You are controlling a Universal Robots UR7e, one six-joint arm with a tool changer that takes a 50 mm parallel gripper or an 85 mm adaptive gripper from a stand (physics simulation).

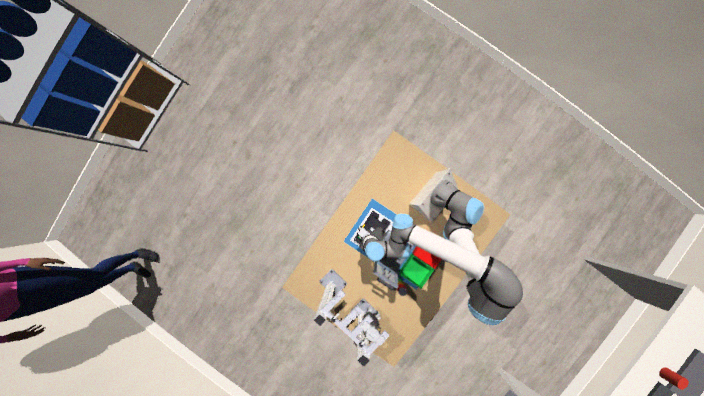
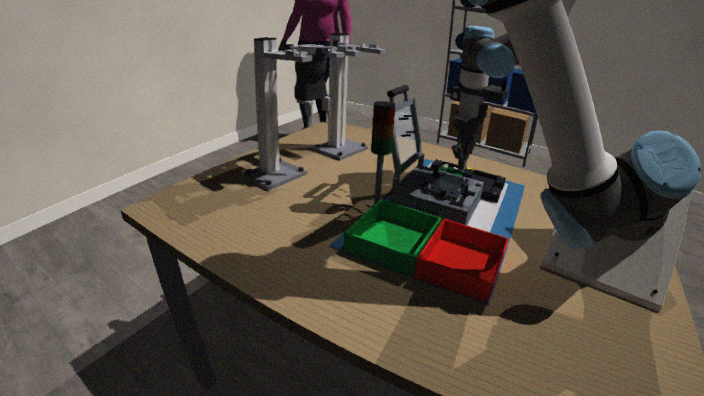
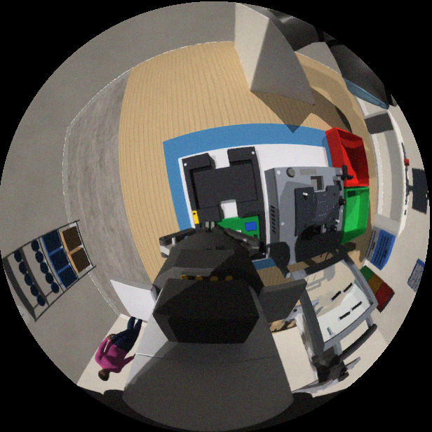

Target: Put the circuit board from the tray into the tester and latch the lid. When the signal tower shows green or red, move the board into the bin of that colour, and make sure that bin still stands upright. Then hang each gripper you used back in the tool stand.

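Places are measured from the arm's base along level axes (x ahead, y left, z up), in metres.
Where they show: arm's base, origin of the base link: [image 1: 439,192].
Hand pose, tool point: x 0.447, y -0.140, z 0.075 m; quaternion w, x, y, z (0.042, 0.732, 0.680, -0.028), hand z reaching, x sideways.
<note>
Each offset is from my tool point to the top centre of the thing. "spot": to the spot under its first point. Level surfaces: height alone.
My gripper [image 2: 461,162] [image 3: 209,227], the black adaptive one, points down at the black tray {spot: dy -0.011, dx -0.110, dz -0.204 m} [image 2: 495,186] [image 3: 225,185]. Its fingertips are close together, shut on the green circuit board {dy +0.021, dx +0.025, dz -0.188 m} [image 2: 450,169] [image 3: 240,225] at the tray's near end; its fingers and palm hide part of the board. The grey tester {spot: dy +0.273, dx -0.048, dz -0.170 m} [image 2: 435,207] [image 3: 281,210] stands beside the tray with its lid [image 2: 405,135] [image 3: 342,312] raised. The signal tower {spot: dy +0.320, dx +0.074, dz -0.005 m} [image 2: 383,127] [image 3: 377,289] shows no bright light. The green bin {dy +0.390, dx -0.015, dz -0.171 m} [image 1: 417,271] [image 2: 377,255] [image 3: 357,215] and red bin {dy +0.371, dx -0.164, dz -0.171 m} [image 2: 457,280] [image 3: 342,160] stand upright.
The tool stand [image 2: 267,105] has two posts, and a second gripper [image 2: 310,80] hangs there. The raised lid and tower stand between the stand and the tray. The blue-bordered mat {dz -0.216 m} [image 2: 512,200] [image 3: 240,133] lies under the tray. A person [image 1: 55,285] [image 2: 317,20] [image 3: 112,350] is beyond the table.
</note>
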